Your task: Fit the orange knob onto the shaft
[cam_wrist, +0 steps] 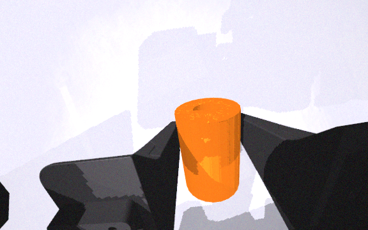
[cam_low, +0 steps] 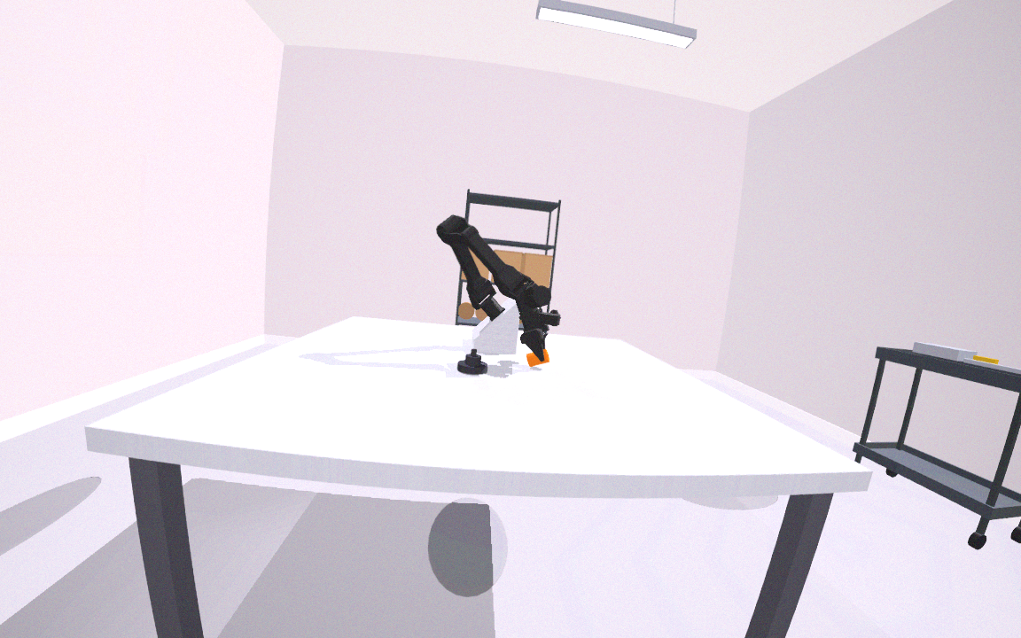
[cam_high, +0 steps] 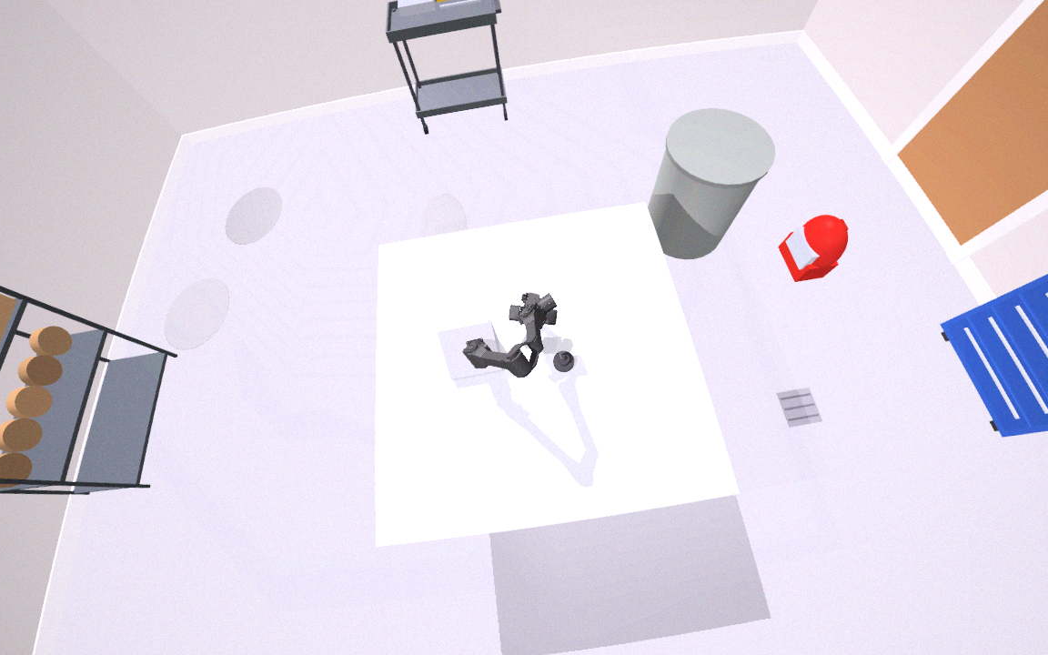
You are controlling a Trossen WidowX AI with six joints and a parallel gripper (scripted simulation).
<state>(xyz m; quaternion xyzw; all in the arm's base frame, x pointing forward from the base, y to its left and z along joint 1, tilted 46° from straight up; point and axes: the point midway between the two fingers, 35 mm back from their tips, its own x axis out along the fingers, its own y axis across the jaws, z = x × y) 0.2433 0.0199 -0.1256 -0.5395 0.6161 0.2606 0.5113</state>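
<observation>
My gripper tip is 22 cm to the left of the dark round pedestal and 7 cm short of it. Round my gripper tip: orange knob 2 cm to the right, 1 cm behind.
</observation>
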